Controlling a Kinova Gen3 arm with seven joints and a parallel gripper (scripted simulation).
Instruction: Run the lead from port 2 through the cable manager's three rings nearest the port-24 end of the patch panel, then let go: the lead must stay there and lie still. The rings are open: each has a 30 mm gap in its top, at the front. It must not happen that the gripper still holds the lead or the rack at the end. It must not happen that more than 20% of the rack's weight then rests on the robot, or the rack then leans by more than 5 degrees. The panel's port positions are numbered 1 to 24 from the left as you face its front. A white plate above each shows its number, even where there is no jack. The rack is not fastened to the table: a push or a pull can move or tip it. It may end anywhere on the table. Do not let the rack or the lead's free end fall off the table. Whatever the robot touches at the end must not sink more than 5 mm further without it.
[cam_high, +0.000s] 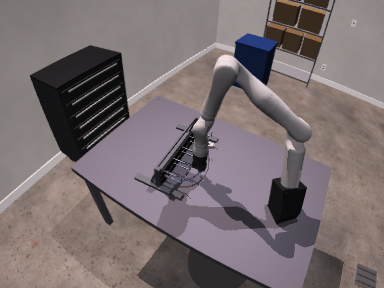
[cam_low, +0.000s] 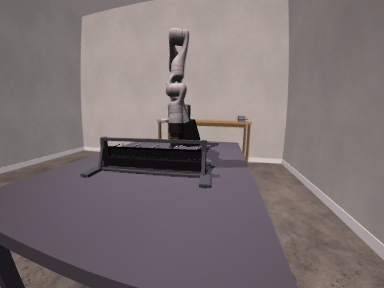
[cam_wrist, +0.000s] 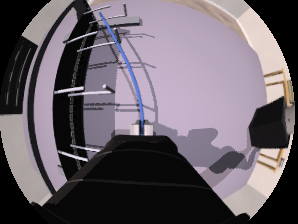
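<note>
Right now the black rack is 160 mm ahead of my hand, 60 mm to the right of it and 30 mm above it.
</note>
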